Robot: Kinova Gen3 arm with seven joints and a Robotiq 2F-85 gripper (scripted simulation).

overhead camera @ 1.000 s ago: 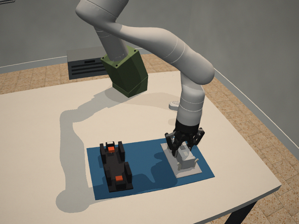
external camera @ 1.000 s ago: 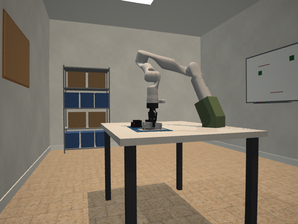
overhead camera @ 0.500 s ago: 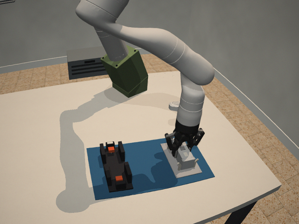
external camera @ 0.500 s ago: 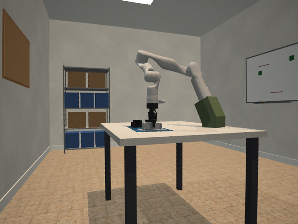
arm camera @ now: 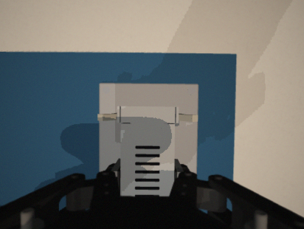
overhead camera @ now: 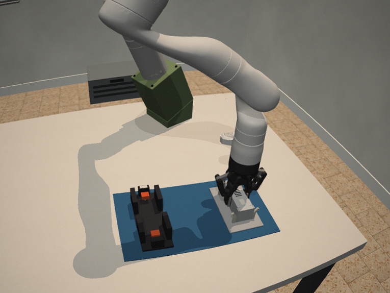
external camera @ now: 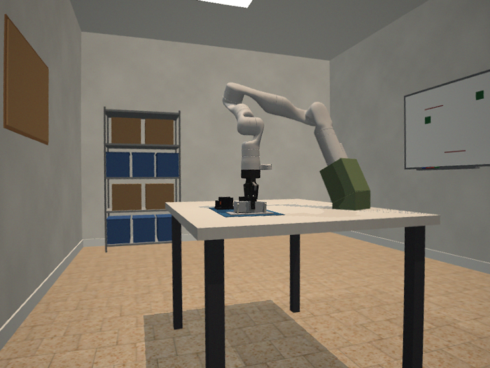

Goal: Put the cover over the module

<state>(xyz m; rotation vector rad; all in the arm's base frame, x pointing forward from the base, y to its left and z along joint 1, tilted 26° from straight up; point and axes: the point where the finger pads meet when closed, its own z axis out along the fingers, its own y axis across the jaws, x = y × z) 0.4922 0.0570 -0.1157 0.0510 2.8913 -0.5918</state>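
My gripper is now right at the grey cover.
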